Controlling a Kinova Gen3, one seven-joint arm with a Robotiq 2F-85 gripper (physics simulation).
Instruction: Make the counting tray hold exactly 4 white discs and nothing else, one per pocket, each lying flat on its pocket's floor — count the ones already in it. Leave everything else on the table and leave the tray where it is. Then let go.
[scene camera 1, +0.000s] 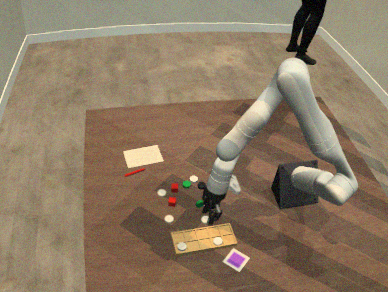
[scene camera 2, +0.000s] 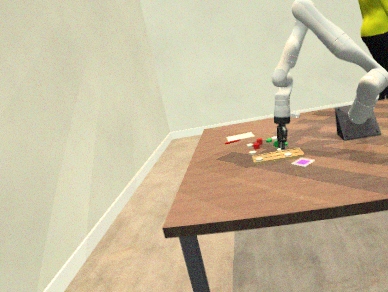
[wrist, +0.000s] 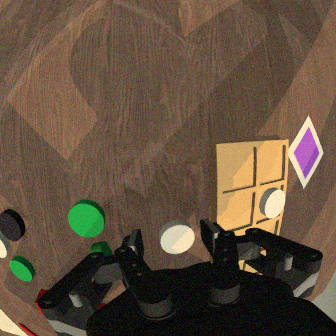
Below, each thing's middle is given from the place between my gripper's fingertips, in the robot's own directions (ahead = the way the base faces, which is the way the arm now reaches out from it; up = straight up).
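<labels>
From the counting tray (scene camera 1: 201, 239), my gripper is now 4 cm short of it and 8 cm to the right of it.
</labels>
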